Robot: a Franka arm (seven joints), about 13 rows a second.
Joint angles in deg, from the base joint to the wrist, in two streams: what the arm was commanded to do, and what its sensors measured. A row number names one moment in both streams.
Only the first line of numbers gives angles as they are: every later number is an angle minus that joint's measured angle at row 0.
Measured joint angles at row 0: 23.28 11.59 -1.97 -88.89 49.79 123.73 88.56
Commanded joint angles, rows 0 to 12: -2.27 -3.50 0.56 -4.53 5.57 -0.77 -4.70; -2.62 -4.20 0.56 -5.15 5.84 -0.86 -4.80; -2.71 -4.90 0.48 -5.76 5.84 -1.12 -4.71; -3.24 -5.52 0.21 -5.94 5.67 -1.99 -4.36; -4.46 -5.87 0.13 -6.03 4.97 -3.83 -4.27; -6.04 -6.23 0.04 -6.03 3.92 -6.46 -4.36; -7.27 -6.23 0.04 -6.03 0.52 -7.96 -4.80; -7.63 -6.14 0.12 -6.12 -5.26 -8.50 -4.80; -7.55 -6.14 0.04 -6.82 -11.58 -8.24 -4.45; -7.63 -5.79 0.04 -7.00 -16.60 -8.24 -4.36; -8.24 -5.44 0.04 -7.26 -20.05 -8.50 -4.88; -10.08 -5.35 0.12 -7.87 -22.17 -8.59 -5.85; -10.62 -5.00 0.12 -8.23 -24.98 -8.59 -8.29
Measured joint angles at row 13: -8.23 -4.53 -0.62 -6.80 -20.83 -8.05 -4.53
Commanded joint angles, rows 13 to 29: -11.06 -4.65 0.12 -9.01 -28.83 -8.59 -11.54; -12.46 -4.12 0.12 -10.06 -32.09 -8.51 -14.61; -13.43 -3.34 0.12 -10.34 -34.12 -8.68 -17.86; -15.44 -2.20 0.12 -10.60 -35.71 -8.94 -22.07; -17.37 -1.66 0.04 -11.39 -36.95 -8.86 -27.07; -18.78 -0.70 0.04 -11.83 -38.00 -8.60 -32.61; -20.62 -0.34 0.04 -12.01 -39.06 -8.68 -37.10; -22.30 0.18 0.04 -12.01 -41.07 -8.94 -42.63; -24.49 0.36 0.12 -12.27 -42.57 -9.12 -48.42; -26.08 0.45 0.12 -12.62 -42.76 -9.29 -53.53; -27.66 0.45 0.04 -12.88 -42.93 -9.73 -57.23; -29.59 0.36 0.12 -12.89 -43.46 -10.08 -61.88; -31.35 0.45 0.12 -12.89 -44.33 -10.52 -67.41; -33.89 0.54 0.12 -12.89 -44.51 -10.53 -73.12; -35.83 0.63 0.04 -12.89 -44.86 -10.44 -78.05; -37.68 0.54 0.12 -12.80 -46.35 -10.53 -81.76; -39.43 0.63 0.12 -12.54 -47.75 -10.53 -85.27
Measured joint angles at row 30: -36.11 1.37 -1.02 -12.27 -45.29 -9.87 -79.21
